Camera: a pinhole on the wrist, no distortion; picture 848 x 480 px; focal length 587.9 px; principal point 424.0 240.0 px. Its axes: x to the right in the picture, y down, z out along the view. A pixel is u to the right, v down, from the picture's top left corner.
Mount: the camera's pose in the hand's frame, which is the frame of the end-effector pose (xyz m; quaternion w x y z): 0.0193 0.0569 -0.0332 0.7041 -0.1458 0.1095 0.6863
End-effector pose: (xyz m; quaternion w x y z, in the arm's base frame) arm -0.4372 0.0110 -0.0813 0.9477 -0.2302 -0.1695 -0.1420
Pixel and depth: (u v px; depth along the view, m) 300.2 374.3 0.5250
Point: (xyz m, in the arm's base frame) -0.6289 0.3940 0.2234
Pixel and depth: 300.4 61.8 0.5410
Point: -0.3826 0.3539 0.3598
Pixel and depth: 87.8 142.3 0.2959
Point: -0.4700 0.1525 0.1921
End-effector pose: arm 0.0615 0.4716 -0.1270 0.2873 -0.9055 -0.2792 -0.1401
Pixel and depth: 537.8 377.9 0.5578
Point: 0.2054 0.4363 -0.6923
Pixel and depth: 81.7 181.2 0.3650
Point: 0.1157 0.7239 -0.4145
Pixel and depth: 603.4 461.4 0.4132
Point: 0.1580 0.3666 -0.5708
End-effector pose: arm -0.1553 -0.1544 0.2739 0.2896 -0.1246 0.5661 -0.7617
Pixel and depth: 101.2 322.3 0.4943
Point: 0.1737 -0.5144 0.4745
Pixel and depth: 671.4 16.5 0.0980
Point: -0.1355 -0.2464 0.1603
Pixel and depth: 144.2 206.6 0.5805
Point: 0.1481 -0.6455 0.4669
